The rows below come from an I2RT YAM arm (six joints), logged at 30 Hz.
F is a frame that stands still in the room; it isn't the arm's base.
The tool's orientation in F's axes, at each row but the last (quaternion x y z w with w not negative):
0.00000, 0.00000, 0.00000, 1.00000
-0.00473, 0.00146, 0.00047, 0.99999
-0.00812, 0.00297, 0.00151, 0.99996
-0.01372, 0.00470, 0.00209, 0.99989
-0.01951, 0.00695, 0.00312, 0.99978
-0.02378, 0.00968, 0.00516, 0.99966
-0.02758, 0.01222, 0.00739, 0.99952
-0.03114, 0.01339, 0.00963, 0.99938
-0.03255, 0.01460, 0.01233, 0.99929
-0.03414, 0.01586, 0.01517, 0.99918
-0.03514, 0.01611, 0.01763, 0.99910
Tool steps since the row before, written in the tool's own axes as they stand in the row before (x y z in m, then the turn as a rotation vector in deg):
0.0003, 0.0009, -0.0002, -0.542, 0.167, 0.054
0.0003, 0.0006, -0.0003, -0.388, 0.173, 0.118
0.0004, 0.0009, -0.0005, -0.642, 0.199, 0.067
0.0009, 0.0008, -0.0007, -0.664, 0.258, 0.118
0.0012, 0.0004, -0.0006, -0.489, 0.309, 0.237
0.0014, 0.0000, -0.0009, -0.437, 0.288, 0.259
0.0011, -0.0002, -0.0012, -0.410, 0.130, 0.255
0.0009, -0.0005, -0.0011, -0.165, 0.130, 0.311
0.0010, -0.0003, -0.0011, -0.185, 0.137, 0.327
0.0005, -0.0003, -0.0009, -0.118, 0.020, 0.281
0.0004, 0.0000, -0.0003, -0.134, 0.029, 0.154
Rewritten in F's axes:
0.0003, 0.0009, -0.0002, -0.542, 0.167, 0.054
0.0003, 0.0006, -0.0003, -0.388, 0.174, 0.117
0.0004, 0.0009, -0.0005, -0.642, 0.198, 0.068
0.0009, 0.0008, -0.0007, -0.664, 0.258, 0.117
0.0012, 0.0004, -0.0006, -0.488, 0.315, 0.232
0.0014, 0.0000, -0.0009, -0.435, 0.296, 0.254
0.0011, -0.0003, -0.0012, -0.406, 0.138, 0.258
0.0009, -0.0006, -0.0011, -0.159, 0.146, 0.307
0.0010, -0.0003, -0.0011, -0.179, 0.154, 0.323
0.0005, -0.0003, -0.0009, -0.110, 0.036, 0.283
0.0004, 0.0000, -0.0003, -0.130, 0.035, 0.156

